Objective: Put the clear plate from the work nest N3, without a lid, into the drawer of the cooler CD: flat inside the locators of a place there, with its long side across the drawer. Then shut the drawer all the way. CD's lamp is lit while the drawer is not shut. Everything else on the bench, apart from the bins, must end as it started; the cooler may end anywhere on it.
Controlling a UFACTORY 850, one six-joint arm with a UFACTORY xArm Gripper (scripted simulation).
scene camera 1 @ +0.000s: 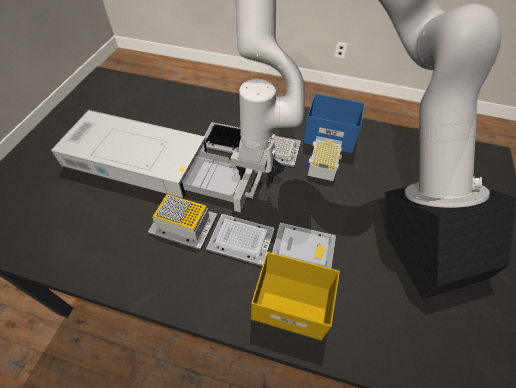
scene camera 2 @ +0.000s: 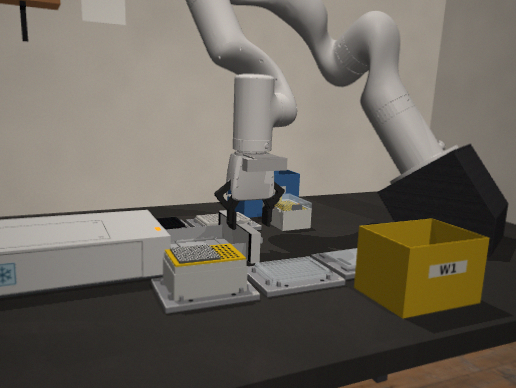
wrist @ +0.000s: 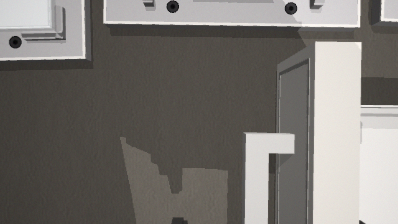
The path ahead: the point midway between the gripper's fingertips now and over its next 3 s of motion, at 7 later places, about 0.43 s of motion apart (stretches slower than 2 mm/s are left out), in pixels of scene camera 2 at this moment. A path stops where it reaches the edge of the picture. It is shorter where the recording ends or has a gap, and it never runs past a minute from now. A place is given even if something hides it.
The gripper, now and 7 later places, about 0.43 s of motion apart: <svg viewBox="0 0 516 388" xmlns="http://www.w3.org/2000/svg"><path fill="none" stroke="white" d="M249 226L247 226L247 225L247 218L247 210L248 202L248 194L248 185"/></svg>
